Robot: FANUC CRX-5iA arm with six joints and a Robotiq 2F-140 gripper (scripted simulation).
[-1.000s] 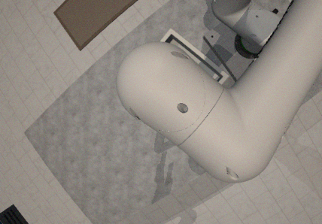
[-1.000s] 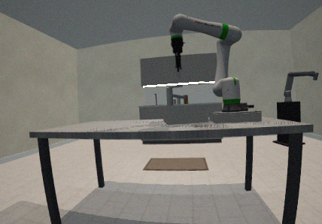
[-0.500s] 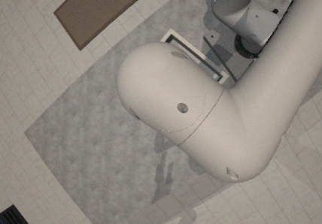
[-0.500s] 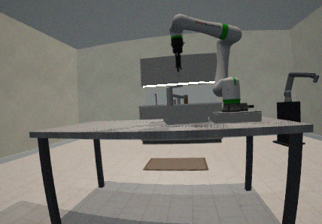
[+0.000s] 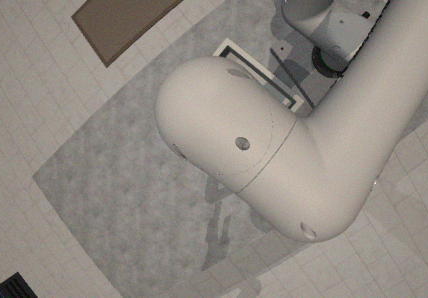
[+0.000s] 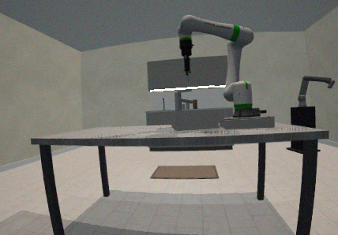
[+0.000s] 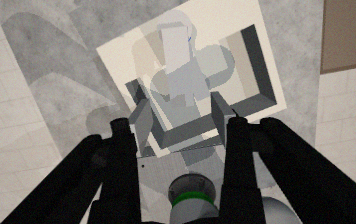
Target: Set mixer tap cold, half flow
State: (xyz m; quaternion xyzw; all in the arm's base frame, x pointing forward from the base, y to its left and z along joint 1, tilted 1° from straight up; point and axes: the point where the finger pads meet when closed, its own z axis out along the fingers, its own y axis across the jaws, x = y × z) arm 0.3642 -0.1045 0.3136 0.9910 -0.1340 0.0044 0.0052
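Now: hand 3 cm short of the grey tap lever, 1 cm to the left of it and 10 cm above it. Also, from my hand: sink basin: 4 cm behind, 3 cm to the right, 34 cm below; then mixer tap: 5 cm ahead, 2 cm to the right, 15 cm below.
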